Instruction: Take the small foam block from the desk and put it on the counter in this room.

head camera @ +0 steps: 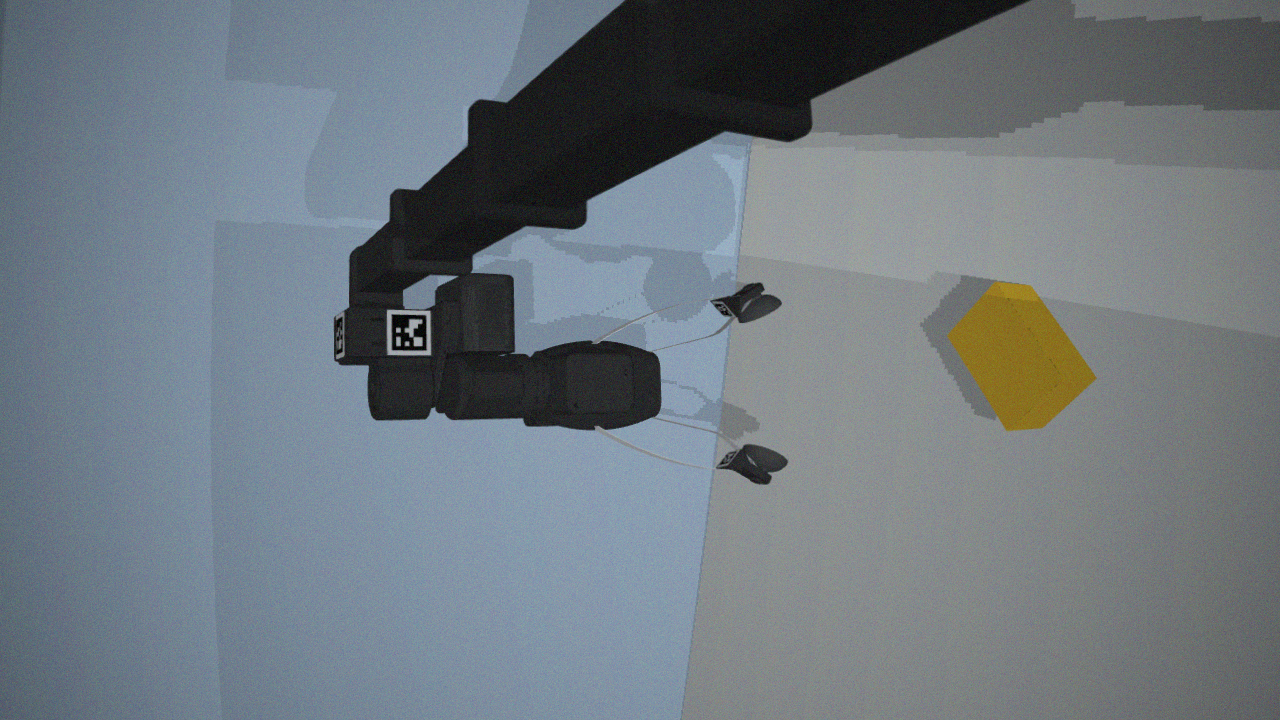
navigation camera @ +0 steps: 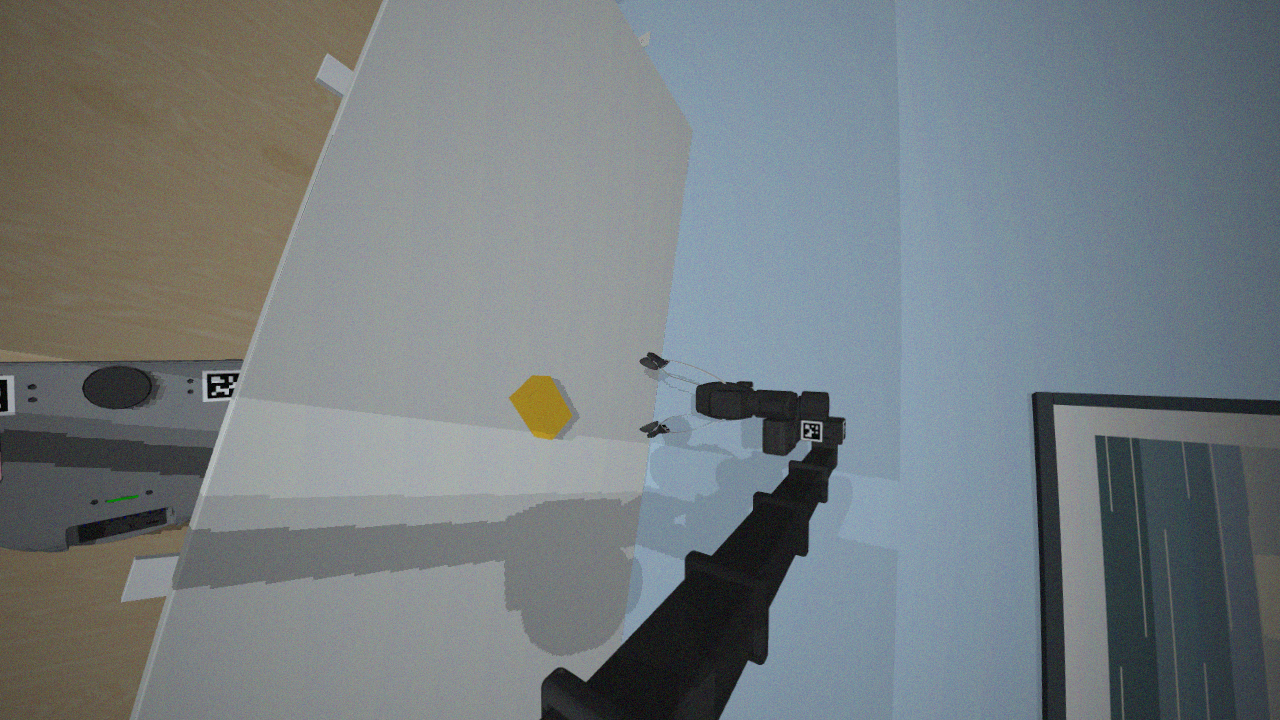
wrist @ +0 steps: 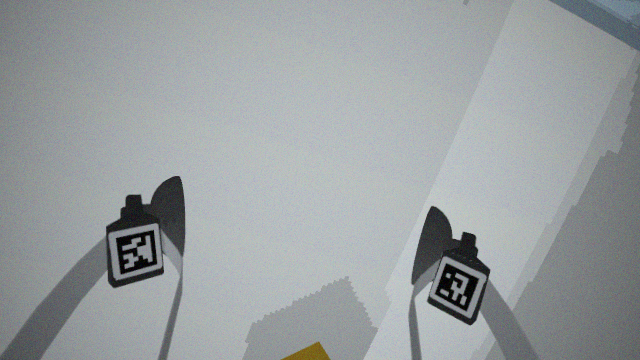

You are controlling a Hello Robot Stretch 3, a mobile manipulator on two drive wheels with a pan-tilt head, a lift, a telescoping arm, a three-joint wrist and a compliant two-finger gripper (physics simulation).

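Pixels of known places: gripper, fingertip midpoint: [head camera: 778,383] [navigation camera: 641,394]; robot's base, link origin: [navigation camera: 119,385].
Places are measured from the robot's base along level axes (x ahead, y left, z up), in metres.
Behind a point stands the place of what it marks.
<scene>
The small foam block [head camera: 1020,356] {x -0.029, y -0.423, z 0.766 m} [navigation camera: 540,407] {x -0.026, y -0.417, z 0.765 m} is yellow and lies on the pale grey desk [head camera: 895,582] {x 0.159, y -0.597, z 0.721 m} [navigation camera: 447,223] {x 0.245, y -0.288, z 0.720 m} [wrist: 300,100]. In the wrist view a corner of the block [wrist: 307,353] shows at the bottom edge, between the finger stems. My gripper [head camera: 753,385] {x -0.021, y -0.634, z 0.818 m} [navigation camera: 655,394] {x -0.021, y -0.634, z 0.818 m} [wrist: 303,219] {x -0.021, y -0.634, z 0.818 m} is open, with nothing between its fingertips. It is above the desk's wall-side edge, and its fingertips point towards the block, with a gap between them and it. The counter does not show in these views.
My extended arm [head camera: 626,116] {x -0.085, y -0.263, z 1.169 m} [navigation camera: 707,591] {x -0.082, y -0.213, z 1.150 m} reaches over the desk. A blue wall [head camera: 402,573] {x 0.156, y -0.923, z 1.071 m} [navigation camera: 1029,179] {x 0.390, y -0.985, z 1.463 m} stands along the desk's far side, with a framed picture [navigation camera: 1181,573] {x -0.233, y -0.798, z 1.581 m} on it. My base [navigation camera: 107,447] {x -0.098, y 0.014, z 0.160 m} is at the desk's near edge, on a wood floor [navigation camera: 161,179] {x 0.425, y -0.055, z 0.000 m}.
</scene>
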